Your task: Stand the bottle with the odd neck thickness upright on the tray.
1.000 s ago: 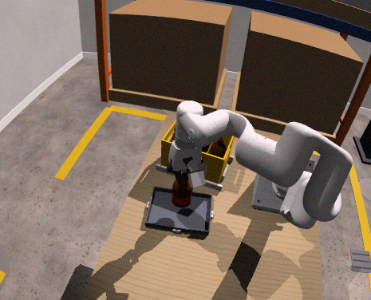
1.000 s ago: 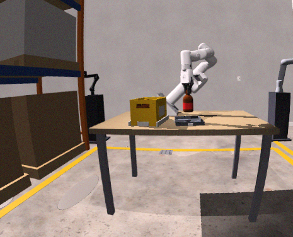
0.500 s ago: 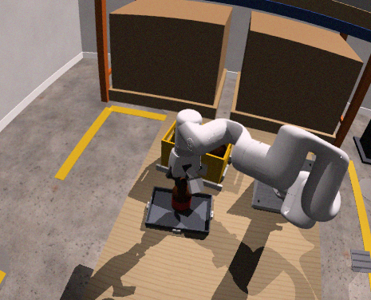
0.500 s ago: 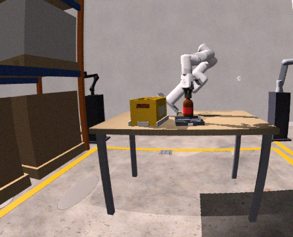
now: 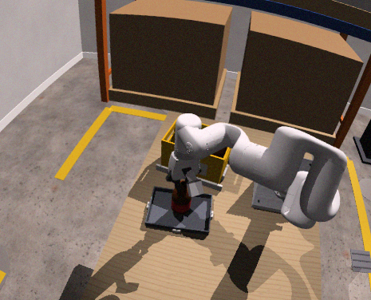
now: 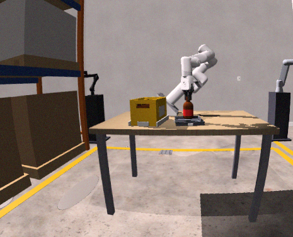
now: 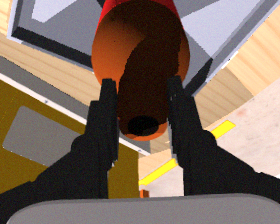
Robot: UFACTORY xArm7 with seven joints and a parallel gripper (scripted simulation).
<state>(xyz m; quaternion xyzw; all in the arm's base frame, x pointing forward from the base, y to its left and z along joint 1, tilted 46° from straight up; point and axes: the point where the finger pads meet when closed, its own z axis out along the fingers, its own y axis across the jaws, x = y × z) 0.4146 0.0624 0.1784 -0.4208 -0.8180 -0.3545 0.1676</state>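
Now: hand 160 mm above the dark grey tray. From my hand the other things lie so: yellow crate 10 mm behind, 280 mm to the right, 90 mm below.
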